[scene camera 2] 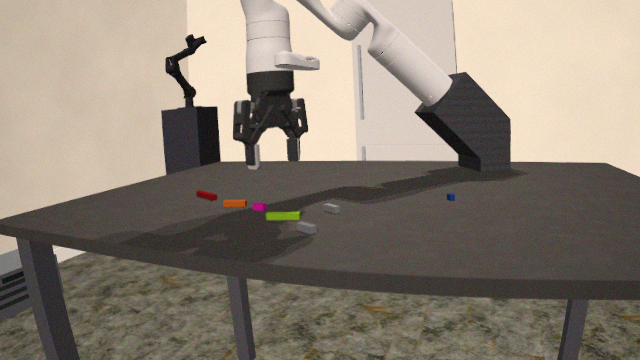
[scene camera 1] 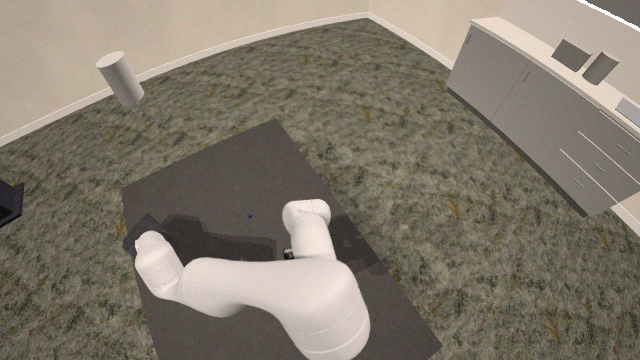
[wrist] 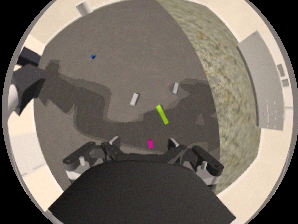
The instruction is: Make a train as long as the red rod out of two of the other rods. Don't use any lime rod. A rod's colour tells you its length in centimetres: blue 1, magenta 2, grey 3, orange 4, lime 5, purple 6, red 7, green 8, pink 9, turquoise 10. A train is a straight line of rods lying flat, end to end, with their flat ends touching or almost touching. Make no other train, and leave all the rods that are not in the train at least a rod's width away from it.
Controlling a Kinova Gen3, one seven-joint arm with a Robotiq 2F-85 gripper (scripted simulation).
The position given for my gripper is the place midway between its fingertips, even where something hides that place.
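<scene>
Scene camera 2 gives me a sight of my gripper (scene camera 2: 275,164). In the wrist view, too, I can see the gripper (wrist: 144,143).
</scene>
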